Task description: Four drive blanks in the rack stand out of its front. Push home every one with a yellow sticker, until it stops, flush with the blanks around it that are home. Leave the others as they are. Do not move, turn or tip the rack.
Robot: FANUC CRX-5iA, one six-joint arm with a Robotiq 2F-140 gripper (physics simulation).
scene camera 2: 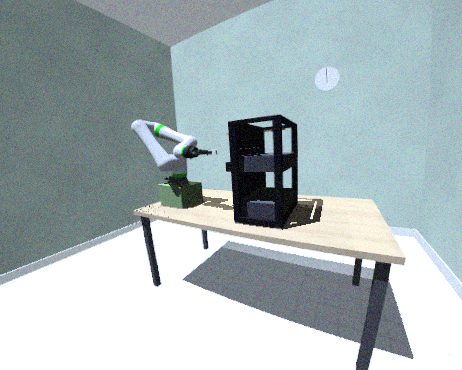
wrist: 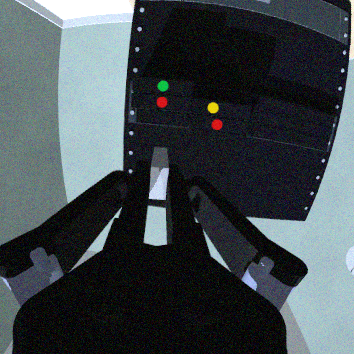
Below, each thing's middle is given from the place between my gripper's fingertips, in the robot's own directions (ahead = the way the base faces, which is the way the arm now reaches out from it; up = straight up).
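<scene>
My gripper: 0.16 m right of black rack (scene camera 2: 248, 167), 0.28 m short of it, 0.13 m above it.
</scene>
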